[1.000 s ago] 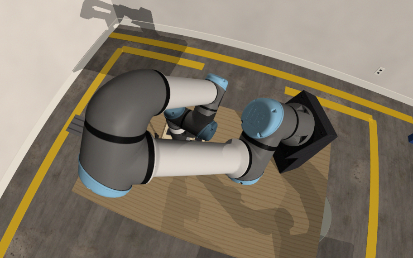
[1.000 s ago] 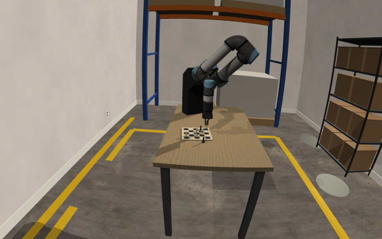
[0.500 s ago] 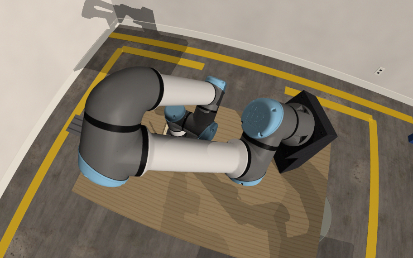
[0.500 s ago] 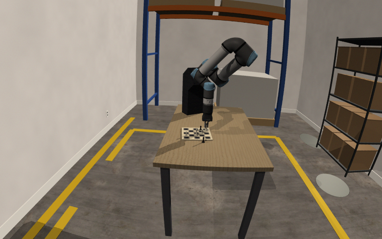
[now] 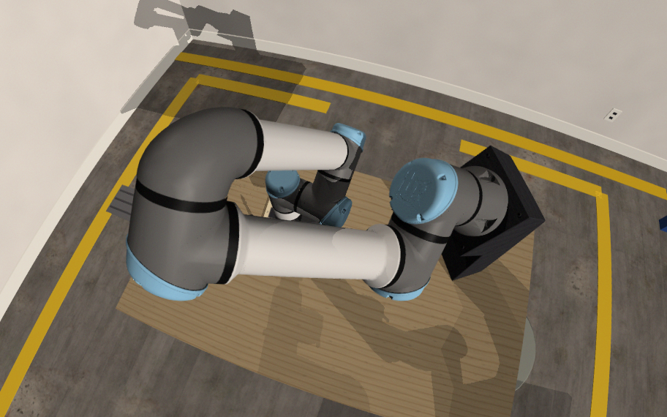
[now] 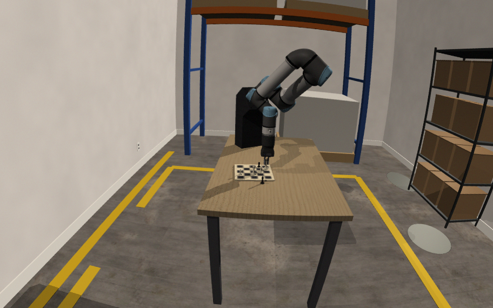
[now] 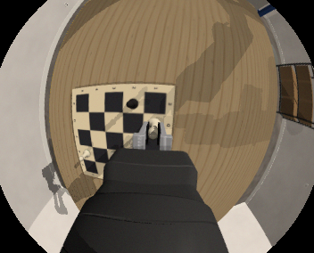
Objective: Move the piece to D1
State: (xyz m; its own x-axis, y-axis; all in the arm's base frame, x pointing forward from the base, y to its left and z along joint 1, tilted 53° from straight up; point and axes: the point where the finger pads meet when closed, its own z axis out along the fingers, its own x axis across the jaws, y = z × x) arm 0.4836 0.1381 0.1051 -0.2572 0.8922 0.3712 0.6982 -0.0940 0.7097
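Right now my hand is 6 cm to the left of the chessboard, 6 cm short of it and 5 cm above it.
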